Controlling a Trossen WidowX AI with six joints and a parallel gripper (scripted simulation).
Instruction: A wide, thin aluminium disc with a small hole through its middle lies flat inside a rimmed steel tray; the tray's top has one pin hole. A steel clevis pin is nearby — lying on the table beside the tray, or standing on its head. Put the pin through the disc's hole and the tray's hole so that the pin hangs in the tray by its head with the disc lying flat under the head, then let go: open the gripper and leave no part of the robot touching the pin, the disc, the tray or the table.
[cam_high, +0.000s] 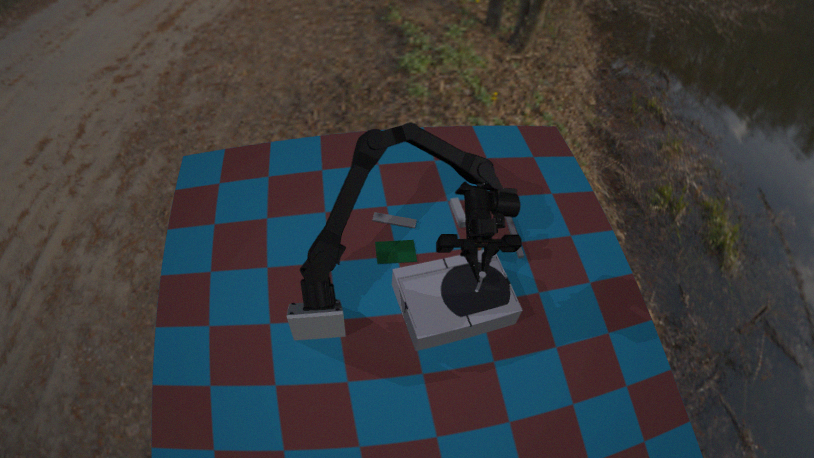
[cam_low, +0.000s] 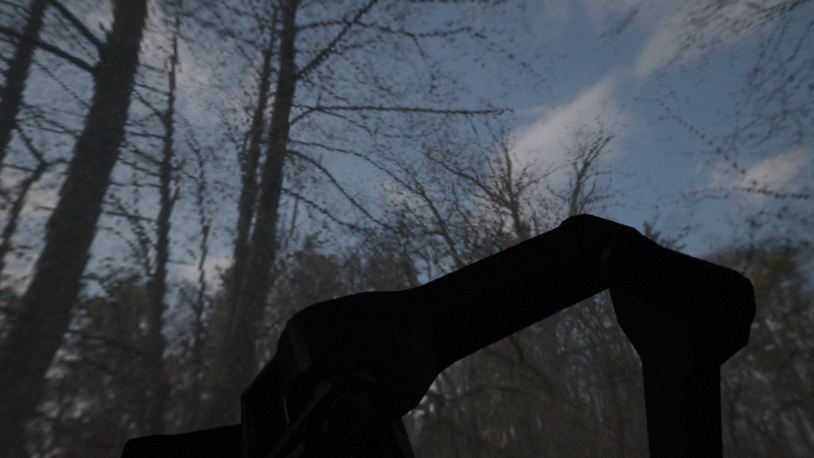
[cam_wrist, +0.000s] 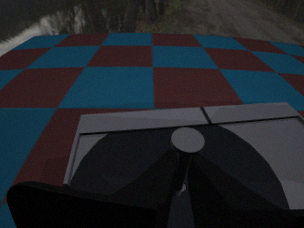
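My gripper tip is now 3 cm above the dark round disc. Also, from my gripper tip: steel tray: 5 cm below, 4 cm behind; flat green piece: 17 cm behind, 16 cm to the left, 9 cm below; steel clevis pin: 1 cm below.
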